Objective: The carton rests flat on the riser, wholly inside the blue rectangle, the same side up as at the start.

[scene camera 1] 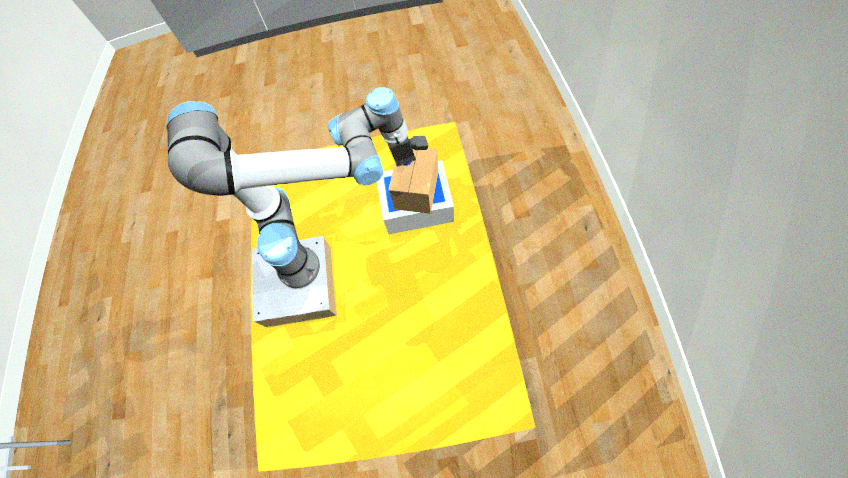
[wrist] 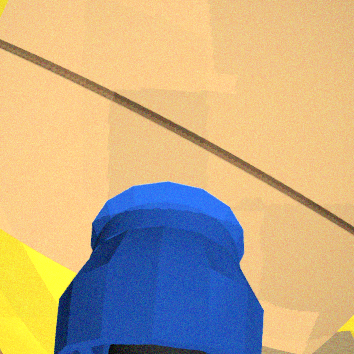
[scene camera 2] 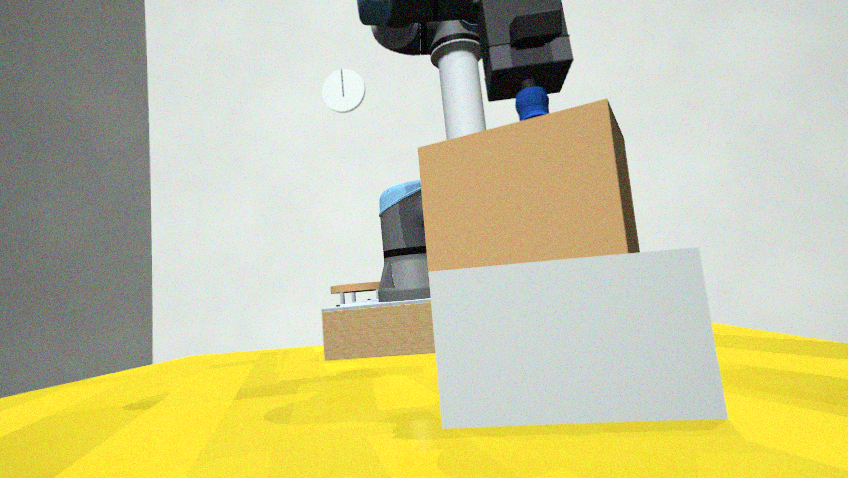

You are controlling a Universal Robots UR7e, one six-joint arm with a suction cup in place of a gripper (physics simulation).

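Seen in the pictures: hand at its tool point: [wrist: 165,251]; arm's base at its link origin: [scene camera 1: 298,267] [scene camera 2: 416,298].
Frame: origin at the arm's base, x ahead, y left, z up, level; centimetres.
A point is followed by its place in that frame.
A brown carton [scene camera 1: 414,181] @[x 46.1, y 11.3, z 15.1 cm] [scene camera 2: 522,195] @[x 53.3, y 14.4, z 8.3 cm] [wrist: 246,88] @[x 49.1, y 16.0, z 15.1 cm] with a dark seam across its top stands flat on the grey riser [scene camera 1: 417,221] @[x 44.2, y 6.8, z -4.0 cm] [scene camera 2: 569,339] @[x 58.4, y 15.8, z -3.9 cm]. Strips of the blue rectangle [scene camera 1: 439,191] @[x 54.4, y 12.9, z 2.1 cm] show beside it on the riser's top. The carton sits slightly turned against the rectangle; its far end hides the rectangle's back edge. My blue suction cup [scene camera 2: 531,103] [wrist: 166,211] is over the near-arm end of the carton's top, at or just above the surface. I cannot see a clear gap. In scene camera 1 the black tool head [scene camera 1: 404,153] hides the cup.
The riser stands on a yellow mat [scene camera 1: 385,357] @[x 21.1, y -35.8, z -9.9 cm] [scene camera 2: 236,415] @[x 47.1, y -15.2, z -9.9 cm] over wood floor. The arm's pedestal [scene camera 1: 293,291] @[x -3.1, y -8.0, z 0.0 cm] [scene camera 2: 376,339] @[x 8.8, y -7.1, z -6.8 cm] is at the mat's left edge. A grey cabinet [scene camera 1: 266,17] stands at the far wall. White walls run along the right.
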